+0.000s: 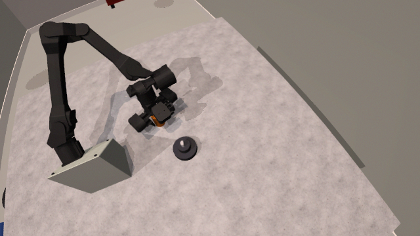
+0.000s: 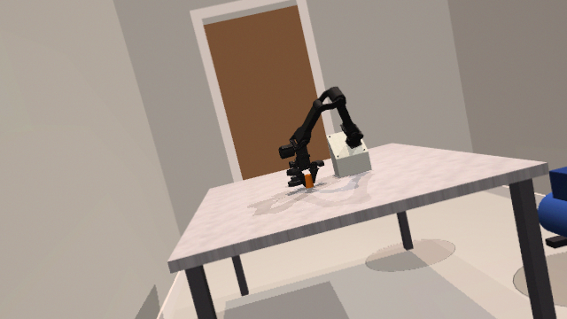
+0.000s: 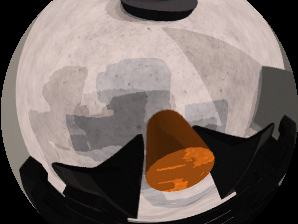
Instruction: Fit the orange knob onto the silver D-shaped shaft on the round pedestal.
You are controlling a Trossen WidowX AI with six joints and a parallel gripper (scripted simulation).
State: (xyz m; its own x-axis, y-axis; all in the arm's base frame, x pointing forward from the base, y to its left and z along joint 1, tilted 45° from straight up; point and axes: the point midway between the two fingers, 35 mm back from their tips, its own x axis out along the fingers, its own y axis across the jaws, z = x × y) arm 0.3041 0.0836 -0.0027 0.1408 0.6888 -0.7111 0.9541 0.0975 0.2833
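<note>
Right now my gripper tip is 3 cm below the orange knob. The rest, counted from my gripper tip: black round pedestal (15 cm to the right, 3 cm ahead, 2 cm above).
</note>
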